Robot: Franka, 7 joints.
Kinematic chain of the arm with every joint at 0, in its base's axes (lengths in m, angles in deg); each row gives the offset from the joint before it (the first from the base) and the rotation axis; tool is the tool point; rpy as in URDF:
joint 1: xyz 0 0 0.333 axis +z
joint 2: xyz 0 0 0 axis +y
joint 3: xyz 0 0 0.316 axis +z
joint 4: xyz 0.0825 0 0 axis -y
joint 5: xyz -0.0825 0 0.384 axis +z
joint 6: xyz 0 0 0 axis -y
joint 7: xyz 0.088 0 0 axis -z
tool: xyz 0 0 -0.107 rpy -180 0 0
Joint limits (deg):
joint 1: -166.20..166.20
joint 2: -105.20..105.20
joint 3: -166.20..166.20
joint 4: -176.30..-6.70
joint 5: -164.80..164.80
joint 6: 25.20..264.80
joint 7: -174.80..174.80
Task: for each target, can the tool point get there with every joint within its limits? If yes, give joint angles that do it. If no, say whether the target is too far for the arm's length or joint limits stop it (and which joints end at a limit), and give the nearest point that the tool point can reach.
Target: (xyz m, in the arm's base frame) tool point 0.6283 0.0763 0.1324
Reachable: yes | joints -1.57 70.96 32.83 -64.62 98.73 240.38 -57.97
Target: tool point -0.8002 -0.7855 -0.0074
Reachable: no: too far | nearest point -0.5858 -0.5751 0.0838 | short by 0.314 m
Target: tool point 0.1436 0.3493 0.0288
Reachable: yes | joints 78.68 52.90 3.64 -142.53 47.34 227.30 111.40
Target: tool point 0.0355 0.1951 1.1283
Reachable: yes | joints 45.94 0.26 64.48 -25.40 65.16 191.84 -15.29
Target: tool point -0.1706 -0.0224 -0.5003
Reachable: no: joint limits stop it (at a limit: joint 1, joint 2) | nearest point -0.1936 -0.0319 -0.3533 | short by 0.149 m
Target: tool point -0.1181 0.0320 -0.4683
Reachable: no: joint limits stop it (at a limit: joint 2) | nearest point -0.1482 0.0401 -0.3447 | short by 0.127 m
